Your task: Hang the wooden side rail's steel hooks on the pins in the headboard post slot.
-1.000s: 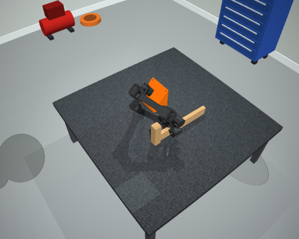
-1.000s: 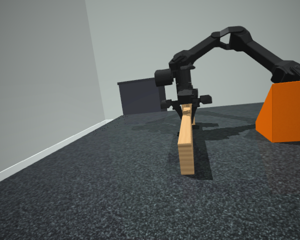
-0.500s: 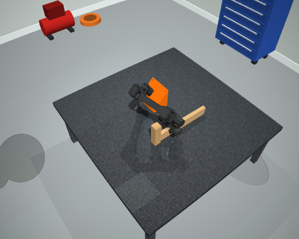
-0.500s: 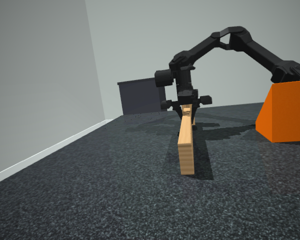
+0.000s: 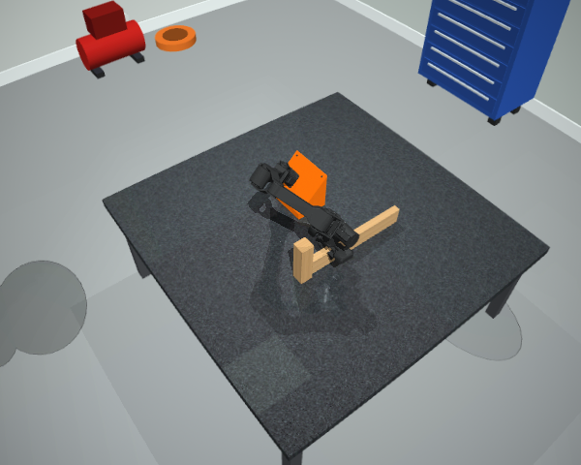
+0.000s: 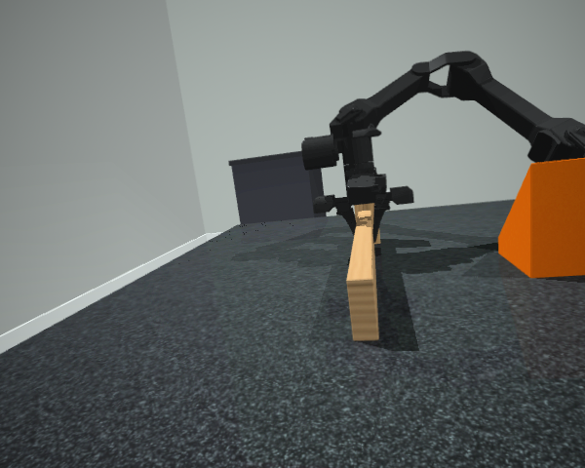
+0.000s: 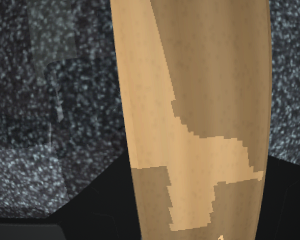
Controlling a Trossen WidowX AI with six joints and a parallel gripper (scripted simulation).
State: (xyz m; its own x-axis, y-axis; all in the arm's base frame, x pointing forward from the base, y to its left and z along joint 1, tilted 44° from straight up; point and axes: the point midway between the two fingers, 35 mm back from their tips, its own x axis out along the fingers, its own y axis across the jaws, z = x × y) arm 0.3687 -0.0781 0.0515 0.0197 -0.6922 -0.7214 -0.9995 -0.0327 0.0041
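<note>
Now: gripper tip 12 cm to the left of the wooden headboard post and 5 cm below it.
</note>
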